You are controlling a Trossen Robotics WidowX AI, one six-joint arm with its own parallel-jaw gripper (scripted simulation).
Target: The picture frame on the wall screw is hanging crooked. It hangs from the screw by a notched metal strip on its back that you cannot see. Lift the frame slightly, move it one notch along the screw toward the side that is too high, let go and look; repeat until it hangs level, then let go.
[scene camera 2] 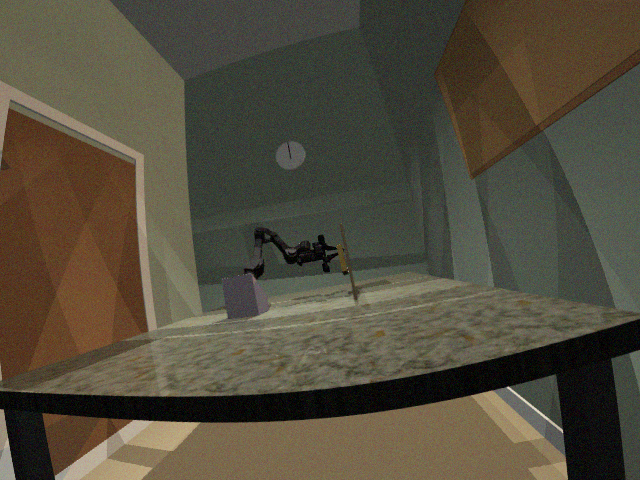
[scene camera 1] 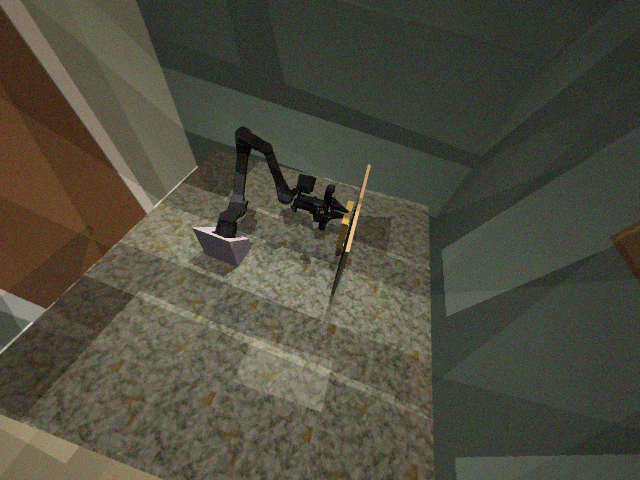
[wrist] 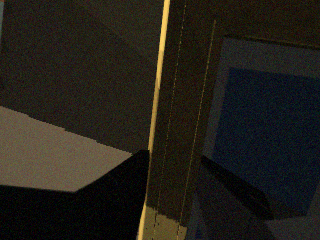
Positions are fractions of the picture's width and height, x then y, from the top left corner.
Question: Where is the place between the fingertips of my gripper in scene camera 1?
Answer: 0.54,0.45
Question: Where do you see a wall panel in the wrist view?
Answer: At 0.26,0.35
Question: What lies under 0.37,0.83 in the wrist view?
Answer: My gripper.
